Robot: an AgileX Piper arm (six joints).
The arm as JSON. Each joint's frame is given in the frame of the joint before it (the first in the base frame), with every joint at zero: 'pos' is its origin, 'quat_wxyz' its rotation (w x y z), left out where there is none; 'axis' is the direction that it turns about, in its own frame. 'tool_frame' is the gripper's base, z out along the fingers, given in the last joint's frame.
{
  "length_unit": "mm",
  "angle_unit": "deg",
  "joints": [
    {
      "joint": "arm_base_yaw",
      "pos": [
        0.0,
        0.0,
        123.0
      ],
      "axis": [
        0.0,
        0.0,
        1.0
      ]
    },
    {
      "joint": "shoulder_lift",
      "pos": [
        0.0,
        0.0,
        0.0
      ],
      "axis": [
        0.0,
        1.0,
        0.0
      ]
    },
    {
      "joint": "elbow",
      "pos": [
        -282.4,
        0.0,
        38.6
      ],
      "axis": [
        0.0,
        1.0,
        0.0
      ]
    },
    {
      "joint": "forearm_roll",
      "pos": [
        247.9,
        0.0,
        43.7
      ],
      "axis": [
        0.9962,
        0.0,
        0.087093
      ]
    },
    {
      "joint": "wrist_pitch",
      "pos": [
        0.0,
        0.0,
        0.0
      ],
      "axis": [
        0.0,
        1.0,
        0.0
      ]
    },
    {
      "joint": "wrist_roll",
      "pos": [
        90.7,
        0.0,
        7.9
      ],
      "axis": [
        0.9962,
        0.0,
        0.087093
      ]
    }
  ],
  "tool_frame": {
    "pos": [
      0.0,
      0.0,
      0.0
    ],
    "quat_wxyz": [
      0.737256,
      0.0,
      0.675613,
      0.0
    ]
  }
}
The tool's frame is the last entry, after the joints.
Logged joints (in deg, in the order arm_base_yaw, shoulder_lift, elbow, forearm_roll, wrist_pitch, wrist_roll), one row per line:
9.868 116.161 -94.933 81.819 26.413 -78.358
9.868 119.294 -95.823 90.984 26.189 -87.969
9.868 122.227 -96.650 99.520 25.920 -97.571
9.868 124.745 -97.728 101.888 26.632 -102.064
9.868 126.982 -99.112 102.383 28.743 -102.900
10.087 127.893 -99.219 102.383 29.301 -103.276
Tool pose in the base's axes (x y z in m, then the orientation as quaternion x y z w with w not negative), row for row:
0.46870 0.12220 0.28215 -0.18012 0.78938 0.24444 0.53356
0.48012 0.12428 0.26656 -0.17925 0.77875 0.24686 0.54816
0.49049 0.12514 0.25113 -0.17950 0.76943 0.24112 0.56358
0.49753 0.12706 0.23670 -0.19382 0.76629 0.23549 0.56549
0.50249 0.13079 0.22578 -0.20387 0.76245 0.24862 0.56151
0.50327 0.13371 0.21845 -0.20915 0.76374 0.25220 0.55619
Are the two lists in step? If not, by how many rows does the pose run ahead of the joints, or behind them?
They are in step.
